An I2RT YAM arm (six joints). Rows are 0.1 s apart.
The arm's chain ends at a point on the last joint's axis. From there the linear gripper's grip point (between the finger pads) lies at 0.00 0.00 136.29 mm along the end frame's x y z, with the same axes.
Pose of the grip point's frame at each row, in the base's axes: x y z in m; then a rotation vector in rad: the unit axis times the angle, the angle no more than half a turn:
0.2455, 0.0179, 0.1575, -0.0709, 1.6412, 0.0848
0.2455, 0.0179, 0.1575, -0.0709, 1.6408, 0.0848
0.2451, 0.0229, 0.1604, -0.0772, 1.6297, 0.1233
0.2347, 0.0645, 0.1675, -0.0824, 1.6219, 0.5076
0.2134, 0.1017, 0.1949, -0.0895, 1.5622, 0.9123
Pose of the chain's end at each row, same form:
0.1102, 0.0045, 0.1672, -0.0709, 1.6412, 0.0848
0.1102, 0.0045, 0.1671, -0.0709, 1.6408, 0.0848
0.1102, 0.0056, 0.1685, -0.0772, 1.6297, 0.1233
0.1081, 0.0141, 0.1715, -0.0824, 1.6219, 0.5076
0.1034, 0.0219, 0.1846, -0.0895, 1.5622, 0.9123

